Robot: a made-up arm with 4 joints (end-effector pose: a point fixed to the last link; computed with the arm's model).
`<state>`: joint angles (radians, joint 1 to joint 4).
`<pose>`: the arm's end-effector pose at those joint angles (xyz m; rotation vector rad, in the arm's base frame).
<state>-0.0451 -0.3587 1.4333 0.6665</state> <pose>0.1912 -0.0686 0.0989 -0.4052 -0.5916 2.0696</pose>
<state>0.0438 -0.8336 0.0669 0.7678</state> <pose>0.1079 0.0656 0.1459 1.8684 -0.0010 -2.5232</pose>
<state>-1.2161 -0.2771 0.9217 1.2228</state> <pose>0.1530 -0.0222 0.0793 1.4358 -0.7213 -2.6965</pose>
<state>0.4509 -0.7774 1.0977 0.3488</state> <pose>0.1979 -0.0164 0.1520 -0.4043 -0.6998 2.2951</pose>
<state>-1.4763 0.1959 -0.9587 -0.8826</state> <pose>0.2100 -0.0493 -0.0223 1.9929 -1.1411 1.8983</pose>
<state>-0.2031 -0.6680 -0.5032 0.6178</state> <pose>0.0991 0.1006 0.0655 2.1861 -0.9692 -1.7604</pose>
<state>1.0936 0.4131 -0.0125 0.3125</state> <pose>0.1858 -0.0925 0.1617 -0.2063 0.4132 1.5737</pose>
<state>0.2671 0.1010 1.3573 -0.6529</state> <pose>0.1893 -0.1131 0.0507 0.4222 0.5615 1.2854</pose>
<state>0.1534 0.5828 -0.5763 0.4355</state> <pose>0.2043 0.0009 0.1096 -1.0464 1.7074 1.2063</pose>
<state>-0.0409 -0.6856 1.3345 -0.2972</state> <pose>0.2274 -0.0116 0.0750 -0.2273 0.5040 2.1095</pose>
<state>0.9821 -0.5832 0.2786 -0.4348</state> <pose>0.1906 -0.0557 0.2071 -0.4577 0.2103 1.5947</pose>
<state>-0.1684 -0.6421 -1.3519 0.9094</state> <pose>0.0793 0.0949 -0.0138 1.9129 -1.2315 -0.8831</pose>
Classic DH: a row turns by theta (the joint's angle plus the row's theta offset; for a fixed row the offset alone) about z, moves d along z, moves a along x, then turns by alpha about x. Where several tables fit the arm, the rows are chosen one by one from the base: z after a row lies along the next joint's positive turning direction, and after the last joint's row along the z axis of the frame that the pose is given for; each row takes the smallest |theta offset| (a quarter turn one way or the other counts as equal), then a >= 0, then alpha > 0; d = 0 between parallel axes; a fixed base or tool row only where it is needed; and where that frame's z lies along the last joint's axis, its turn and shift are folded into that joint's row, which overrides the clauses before.
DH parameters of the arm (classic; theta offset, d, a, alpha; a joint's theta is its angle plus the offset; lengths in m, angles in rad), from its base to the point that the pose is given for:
base (fixed): -1.5708 0.088 0.08 -1.5708
joint 1: 0 0.083 -0.066 -1.5708
joint 2: 0 0.046 0.003 1.5708
joint 3: -0.2402 0.0425 0.0245 1.3048
joint 4: -1.5065 0.1022 -0.0391 1.3392
tool (fixed): -1.8443 0.0273 0 0

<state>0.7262 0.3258 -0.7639 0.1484</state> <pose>0.2067 0.0056 0.1605 -0.9853 1.4232 1.3188</pose>
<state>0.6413 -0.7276 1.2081 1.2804</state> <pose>0.1781 -0.0662 0.1383 -0.4474 -2.0497 1.8292</pose>
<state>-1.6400 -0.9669 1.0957 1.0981</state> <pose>0.1756 -0.0448 0.0073 0.4683 -1.0928 -2.6455</pose>
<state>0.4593 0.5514 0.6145 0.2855</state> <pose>0.1527 -0.1084 0.1294 -0.2597 0.4147 1.2395</pose>
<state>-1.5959 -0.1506 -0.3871 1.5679</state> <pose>0.1146 -0.0463 -0.0579 0.6697 -1.7043 -1.1890</pose>
